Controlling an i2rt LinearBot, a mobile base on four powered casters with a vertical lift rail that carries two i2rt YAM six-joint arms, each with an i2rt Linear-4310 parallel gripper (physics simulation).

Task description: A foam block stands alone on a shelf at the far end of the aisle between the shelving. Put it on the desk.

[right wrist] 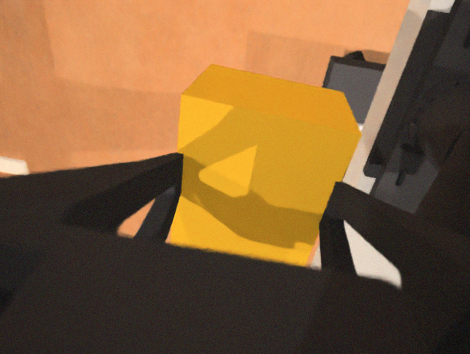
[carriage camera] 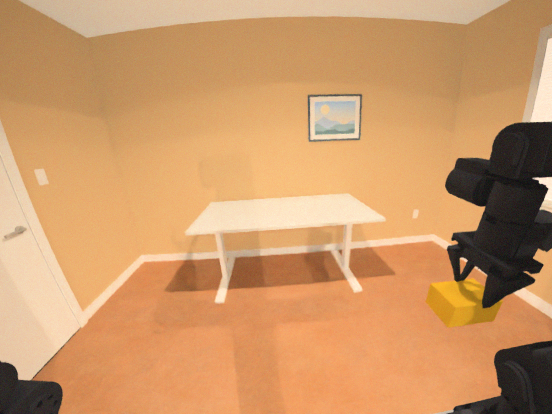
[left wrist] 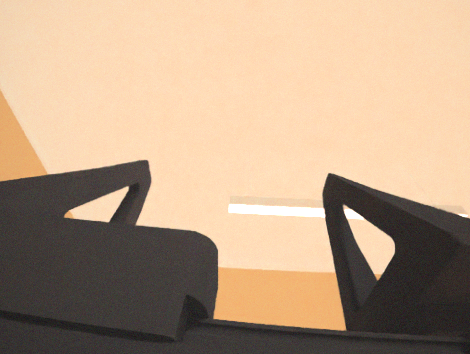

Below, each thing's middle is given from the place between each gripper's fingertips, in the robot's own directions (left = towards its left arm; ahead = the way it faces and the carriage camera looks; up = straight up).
My left hand is 110 mm short of the yellow foam block (carriage camera: 459, 303), 670 mm to the left of it and 310 mm above it.
Now: right hand 1 cm to the right of the yellow foam block and 2 cm above it.
